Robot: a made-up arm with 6 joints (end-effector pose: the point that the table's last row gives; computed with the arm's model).
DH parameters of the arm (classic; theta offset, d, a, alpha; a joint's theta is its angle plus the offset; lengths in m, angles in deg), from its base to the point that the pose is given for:
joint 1: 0 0.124 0 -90
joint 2: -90 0 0.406 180
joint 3: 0 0 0 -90
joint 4: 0 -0.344 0 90
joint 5: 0 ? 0 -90
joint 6: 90 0 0 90
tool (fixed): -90 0 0 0
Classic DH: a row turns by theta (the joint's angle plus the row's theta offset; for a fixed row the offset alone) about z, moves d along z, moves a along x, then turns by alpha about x.
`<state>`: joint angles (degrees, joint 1 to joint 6).
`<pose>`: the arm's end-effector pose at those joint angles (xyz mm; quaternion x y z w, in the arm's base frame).
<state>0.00 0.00 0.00 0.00 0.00 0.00</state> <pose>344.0 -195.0 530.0 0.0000 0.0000 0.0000 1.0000</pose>
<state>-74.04 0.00 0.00 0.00 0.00 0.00</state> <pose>-92.9 -384.4 530.0 0.0000 0.0000 -0.6021 0.7984</pose>
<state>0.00 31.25 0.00 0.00 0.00 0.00</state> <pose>504.7 -195.0 292.6 0.0000 0.2693 0.0000 0.9630</pose>
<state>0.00 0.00 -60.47 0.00 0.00 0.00</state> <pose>169.6 -195.0 230.7 0.0000 0.5035 0.0000 0.8640</pose>
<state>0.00 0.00 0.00 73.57 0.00 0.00</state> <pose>344.0 -55.2 717.0 -0.5988 0.0000 0.0000 0.8009</pose>
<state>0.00 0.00 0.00 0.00 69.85 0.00</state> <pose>344.0 -195.0 530.0 0.0000 -0.5725 0.0000 0.8199</pose>
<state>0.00 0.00 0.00 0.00 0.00 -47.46</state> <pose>344.0 -195.0 530.0 0.4024 0.0000 0.0000 0.9155</pose>
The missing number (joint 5, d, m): 0.195
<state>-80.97 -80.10 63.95 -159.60 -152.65 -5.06</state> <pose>80.3 659.3 450.8 -0.6073 0.5658 0.2534 0.4969</pose>
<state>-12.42 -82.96 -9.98 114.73 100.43 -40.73</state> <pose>-443.0 181.1 554.5 -0.7988 -0.3509 0.3385 0.3524</pose>
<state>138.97 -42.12 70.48 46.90 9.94 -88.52</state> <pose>491.8 -251.3 688.0 -0.7881 0.1564 -0.5771 0.1459</pose>
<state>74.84 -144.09 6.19 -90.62 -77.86 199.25</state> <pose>-117.2 -424.3 135.0 -0.0591 -0.7636 -0.6429 0.0125</pose>
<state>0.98 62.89 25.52 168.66 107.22 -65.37</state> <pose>654.7 202.4 130.7 -0.2149 0.4625 0.8304 0.2245</pose>
